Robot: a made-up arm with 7 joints. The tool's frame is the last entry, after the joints.
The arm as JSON. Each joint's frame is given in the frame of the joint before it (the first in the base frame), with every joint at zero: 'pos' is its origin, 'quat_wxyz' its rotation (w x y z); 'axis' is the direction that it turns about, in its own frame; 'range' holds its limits. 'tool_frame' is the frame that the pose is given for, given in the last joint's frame.
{
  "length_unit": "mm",
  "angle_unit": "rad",
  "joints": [
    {
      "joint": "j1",
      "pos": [
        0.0,
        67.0,
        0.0
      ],
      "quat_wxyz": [
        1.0,
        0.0,
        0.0,
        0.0
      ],
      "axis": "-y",
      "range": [
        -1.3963,
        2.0
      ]
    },
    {
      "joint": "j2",
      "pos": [
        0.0,
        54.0,
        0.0
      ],
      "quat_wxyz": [
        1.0,
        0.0,
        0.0,
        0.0
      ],
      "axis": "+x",
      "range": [
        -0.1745,
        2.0
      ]
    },
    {
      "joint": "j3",
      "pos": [
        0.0,
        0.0,
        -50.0
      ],
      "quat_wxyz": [
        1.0,
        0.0,
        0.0,
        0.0
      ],
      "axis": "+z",
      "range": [
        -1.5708,
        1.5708
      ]
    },
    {
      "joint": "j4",
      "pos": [
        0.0,
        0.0,
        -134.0
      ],
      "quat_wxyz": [
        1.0,
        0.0,
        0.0,
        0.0
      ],
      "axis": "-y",
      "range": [
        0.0,
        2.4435
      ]
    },
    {
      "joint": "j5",
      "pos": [
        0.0,
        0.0,
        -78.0
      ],
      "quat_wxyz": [
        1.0,
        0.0,
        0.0,
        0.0
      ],
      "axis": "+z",
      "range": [
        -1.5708,
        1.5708
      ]
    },
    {
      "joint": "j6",
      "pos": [
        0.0,
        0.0,
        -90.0
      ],
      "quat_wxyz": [
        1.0,
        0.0,
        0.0,
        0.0
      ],
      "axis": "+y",
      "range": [
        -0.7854,
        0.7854
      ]
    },
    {
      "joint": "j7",
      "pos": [
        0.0,
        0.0,
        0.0
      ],
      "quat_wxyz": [
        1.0,
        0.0,
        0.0,
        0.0
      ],
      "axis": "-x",
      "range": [
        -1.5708,
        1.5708
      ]
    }
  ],
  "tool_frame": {
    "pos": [
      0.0,
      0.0,
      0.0
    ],
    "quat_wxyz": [
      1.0,
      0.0,
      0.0,
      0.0
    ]
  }
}
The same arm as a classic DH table. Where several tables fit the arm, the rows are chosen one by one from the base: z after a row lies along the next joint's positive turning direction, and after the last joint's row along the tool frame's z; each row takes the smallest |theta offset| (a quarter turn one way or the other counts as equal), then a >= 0, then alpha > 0; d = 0 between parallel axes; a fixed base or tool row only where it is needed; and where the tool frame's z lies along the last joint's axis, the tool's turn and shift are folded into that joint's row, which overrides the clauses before.
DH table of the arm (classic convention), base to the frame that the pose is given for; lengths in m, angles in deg. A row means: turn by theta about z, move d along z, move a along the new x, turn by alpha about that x. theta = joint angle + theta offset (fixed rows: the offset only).
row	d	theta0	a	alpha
base (fixed)	0.0000	0.00	0.0000	90.00
j1	-0.1210	90.00	0.0000	90.00
j2	0.0000	90.00	0.0000	90.00
j3	-0.1840	90.00	0.0000	90.00
j4	0.0000	0.00	0.0000	-90.00
j5	-0.1680	0.00	0.0000	-90.00
j6	0.0000	-90.00	0.0000	90.00
j7	0.0000	90.00	0.0000	90.00
tool (fixed)	0.0000	-90.00	0.0000	0.00
Joint limits (deg, base to tool): -80.00..114.59 -10.00..114.59 -90.00..90.00 0.00..140.00 -90.00..90.00 -45.00..45.00 -90.00..90.00

